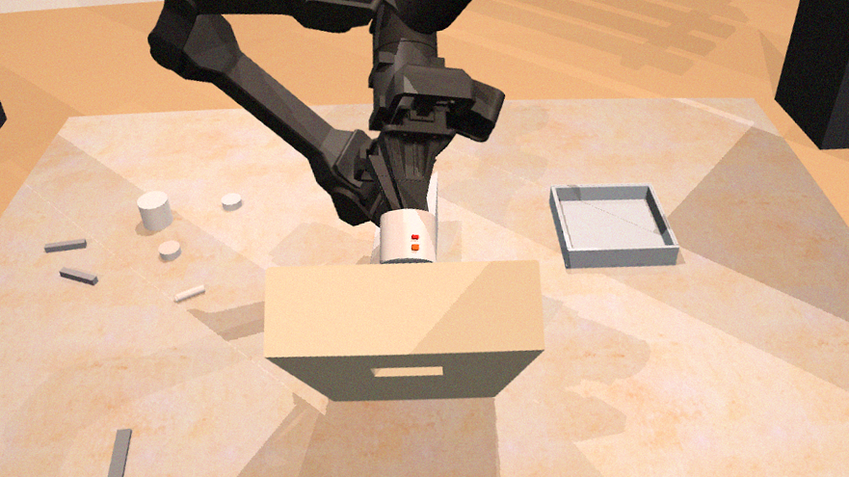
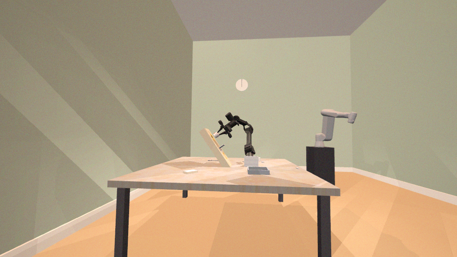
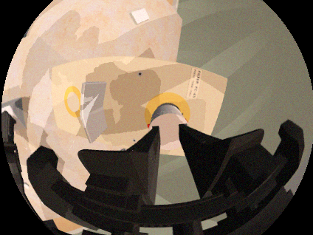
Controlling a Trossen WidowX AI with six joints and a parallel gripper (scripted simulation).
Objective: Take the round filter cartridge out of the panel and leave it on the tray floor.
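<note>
My gripper tip is 11 cm above the tan service panel, 2 cm short of it and 1 cm to the left of it. Also, from my gripper tip: round filter cartridge: 1 cm below, 1 cm ahead; then grey tray: 33 cm behind, 30 cm to the left, 28 cm below.
</note>
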